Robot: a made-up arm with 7 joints.
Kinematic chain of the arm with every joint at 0, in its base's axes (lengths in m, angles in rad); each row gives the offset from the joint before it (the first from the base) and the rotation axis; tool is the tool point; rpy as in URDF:
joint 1: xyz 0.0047 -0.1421 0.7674 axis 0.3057 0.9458 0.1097
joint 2: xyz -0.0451 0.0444 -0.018 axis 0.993 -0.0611 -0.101
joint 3: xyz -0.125 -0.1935 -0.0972 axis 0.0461 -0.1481 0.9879
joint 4: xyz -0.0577 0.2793 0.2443 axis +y
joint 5: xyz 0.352 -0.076 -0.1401 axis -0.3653 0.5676 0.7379
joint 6: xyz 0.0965 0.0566 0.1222 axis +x
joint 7: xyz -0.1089 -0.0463 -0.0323 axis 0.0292 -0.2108 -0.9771
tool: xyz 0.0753 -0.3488 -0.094 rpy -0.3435 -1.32 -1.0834
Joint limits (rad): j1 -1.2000..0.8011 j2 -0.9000..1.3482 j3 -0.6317..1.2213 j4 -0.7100..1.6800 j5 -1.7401..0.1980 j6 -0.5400..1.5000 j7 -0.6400..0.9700
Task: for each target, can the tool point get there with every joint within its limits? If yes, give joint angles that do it. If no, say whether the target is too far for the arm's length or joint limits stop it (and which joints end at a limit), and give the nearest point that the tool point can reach.
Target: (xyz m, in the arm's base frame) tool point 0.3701 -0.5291 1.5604
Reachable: no: joint limits stop it (at a limit: joint 3, joint 4, joint 5, joint 6, joint 7) | nearest point 0.2767 -0.4201 1.3534 | short by 0.252 m
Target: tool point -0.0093 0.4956 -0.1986
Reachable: no: joint limits stop it (at a limit: joint 2, joint 3, joint 4, joint 6, joint 7) | nearest point -0.0340 0.2988 -0.0377 | short by 0.255 m
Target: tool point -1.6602 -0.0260 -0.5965
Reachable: no: too far | nearest point -0.7210 -0.0677 0.1694 | short by 1.213 m
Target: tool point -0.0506 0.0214 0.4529
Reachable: yes | joints 0.1527 0.4029 0.9534 0.5426 0.0095 0.4624 -0.1932
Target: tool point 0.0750 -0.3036 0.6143
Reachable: yes | joints 0.6173 -0.6533 0.2009 0.0114 -0.2009 0.4462 0.1767
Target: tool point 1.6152 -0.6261 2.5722
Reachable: no: too far | nearest point 0.4772 -0.2549 1.2903 | short by 1.754 m
